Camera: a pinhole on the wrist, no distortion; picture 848 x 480 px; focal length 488.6 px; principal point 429.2 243.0 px. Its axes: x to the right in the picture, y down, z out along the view. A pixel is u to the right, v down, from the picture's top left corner.
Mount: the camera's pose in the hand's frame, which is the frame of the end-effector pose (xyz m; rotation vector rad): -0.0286 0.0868 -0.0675 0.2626 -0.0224 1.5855
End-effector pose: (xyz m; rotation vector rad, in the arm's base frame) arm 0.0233 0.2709 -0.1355 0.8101 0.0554 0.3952
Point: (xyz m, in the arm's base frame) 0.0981 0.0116 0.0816
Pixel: 383 290
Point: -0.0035 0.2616 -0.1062
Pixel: 201 304
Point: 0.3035 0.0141 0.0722
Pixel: 325 106
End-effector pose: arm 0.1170 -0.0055 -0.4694 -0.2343 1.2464 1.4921
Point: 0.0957 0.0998 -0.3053
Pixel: 627 363
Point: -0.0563 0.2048 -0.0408
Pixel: outside the picture
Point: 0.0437 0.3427 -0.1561
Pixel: 783 265
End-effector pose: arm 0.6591 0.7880 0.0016 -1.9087 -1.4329 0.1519
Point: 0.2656 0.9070 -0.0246
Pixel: 28 350
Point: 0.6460 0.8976 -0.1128
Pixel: 426 136
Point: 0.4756 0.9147 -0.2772
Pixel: 433 341
